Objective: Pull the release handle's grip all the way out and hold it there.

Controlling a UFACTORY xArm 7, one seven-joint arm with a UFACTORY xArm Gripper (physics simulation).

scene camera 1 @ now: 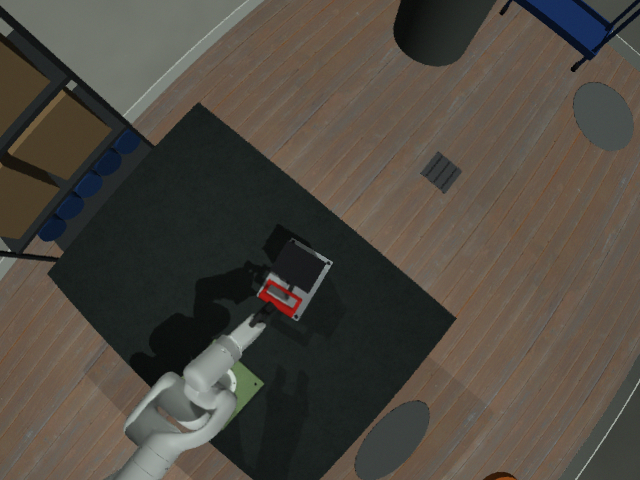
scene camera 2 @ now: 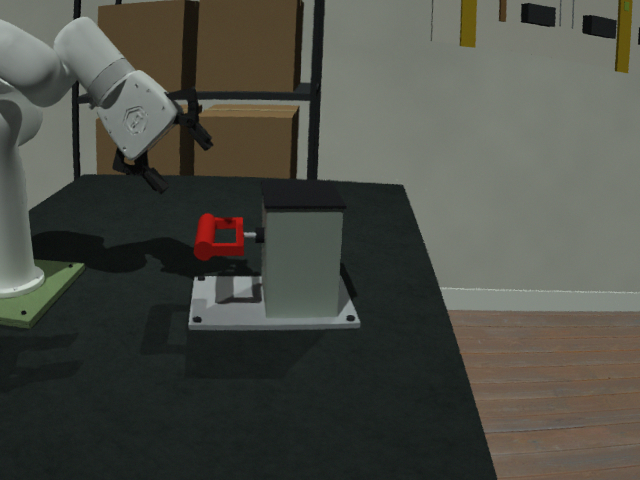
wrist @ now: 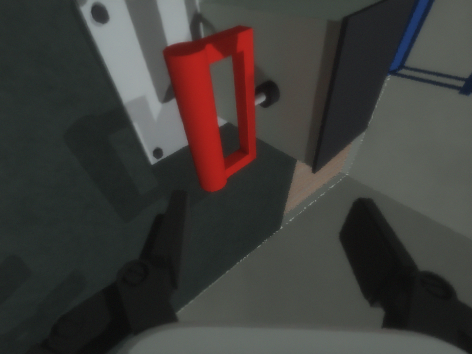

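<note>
The release handle's red grip [scene camera 1: 283, 309] [scene camera 2: 205, 237] [wrist: 197, 120] is a thick bar on a rectangular frame. A short metal rod [scene camera 2: 249, 235] [wrist: 260, 99] joins it to the grey housing [scene camera 2: 302, 263] [wrist: 295, 75], which has a black top. The housing stands on a white base plate [scene camera 1: 316, 288] [scene camera 2: 232, 316] [wrist: 125, 75]. My gripper [scene camera 1: 269, 307] [scene camera 2: 186, 166] [wrist: 268, 213] is open and empty. In the second scene view it is above the grip and on its arm side, tilted down, apart from it. In the wrist view the grip is beyond the fingertips, towards the left finger.
The device stands on a dark mat [scene camera 1: 180, 180] [scene camera 2: 387, 403]. The arm's green base plate [scene camera 1: 248, 382] [scene camera 2: 56, 279] is at the mat's near side. A shelf unit [scene camera 2: 315, 93] with cardboard boxes stands behind. A blue cart [scene camera 1: 563, 25] and dark cylinder [scene camera 1: 439, 31] stand farther off.
</note>
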